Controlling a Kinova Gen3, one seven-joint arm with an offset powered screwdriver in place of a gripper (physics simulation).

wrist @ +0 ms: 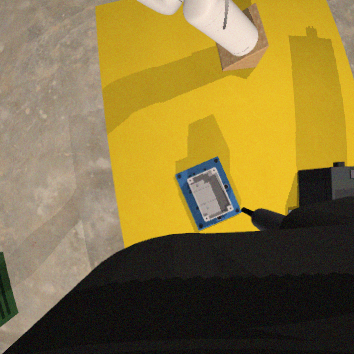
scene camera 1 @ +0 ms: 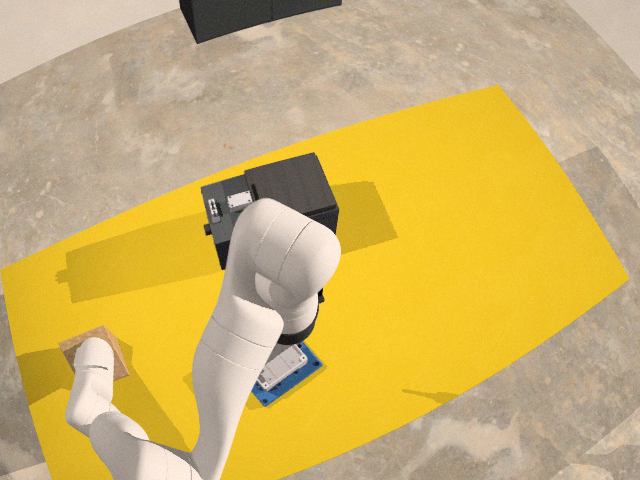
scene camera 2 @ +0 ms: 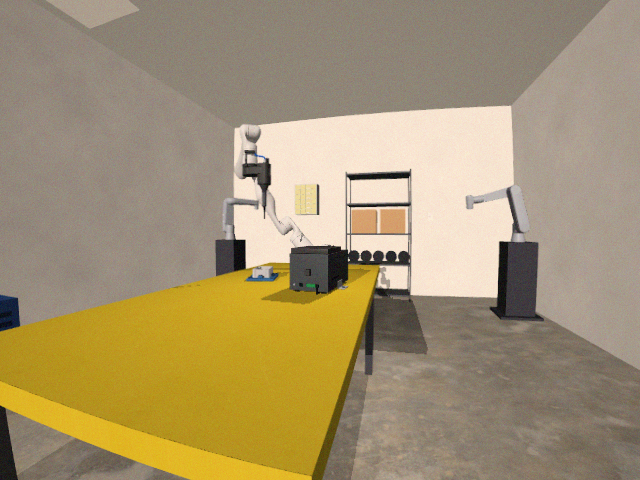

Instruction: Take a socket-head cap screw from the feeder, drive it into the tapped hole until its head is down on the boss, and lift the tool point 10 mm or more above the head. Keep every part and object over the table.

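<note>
My gripper, a black powered screwdriver (scene camera 2: 264,217) (wrist: 243,209), points straight down in the second scene view, its tip high above the table. The arm hides it in the first scene view. Whether a screw is on its tip is too small to tell. The black screw feeder (scene camera 1: 292,180) (scene camera 2: 310,269) (wrist: 316,185) stands on the table; the arm covers its near side in the first scene view. A light grey housing (scene camera 1: 283,365) (scene camera 2: 262,272) (wrist: 204,196) sits on a blue plate (scene camera 1: 314,363) (scene camera 2: 253,279) (wrist: 182,184). I cannot pick out the tapped hole or any screw.
The yellow table (scene camera 1: 465,206) (scene camera 2: 206,361) (wrist: 150,145) carries the parts. The arm's base stands at a wooden block (scene camera 1: 119,359) (wrist: 261,42). Other arms on dark pedestals (scene camera 2: 517,279) (scene camera 2: 230,255) and a shelf rack (scene camera 2: 378,175) stand beyond the table.
</note>
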